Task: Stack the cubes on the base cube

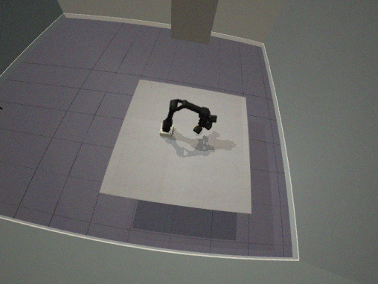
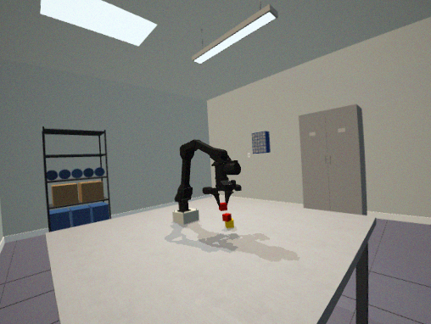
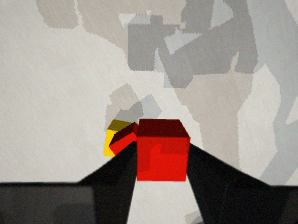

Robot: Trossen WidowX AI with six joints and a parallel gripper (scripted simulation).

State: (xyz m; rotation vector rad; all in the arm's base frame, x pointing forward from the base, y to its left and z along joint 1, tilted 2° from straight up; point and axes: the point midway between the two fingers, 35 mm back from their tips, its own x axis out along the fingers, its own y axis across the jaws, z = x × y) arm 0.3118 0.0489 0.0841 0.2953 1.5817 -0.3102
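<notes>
The yellow base cube is 30 mm behind my gripper tip, 60 mm to the left of it and 100 mm below it.
</notes>
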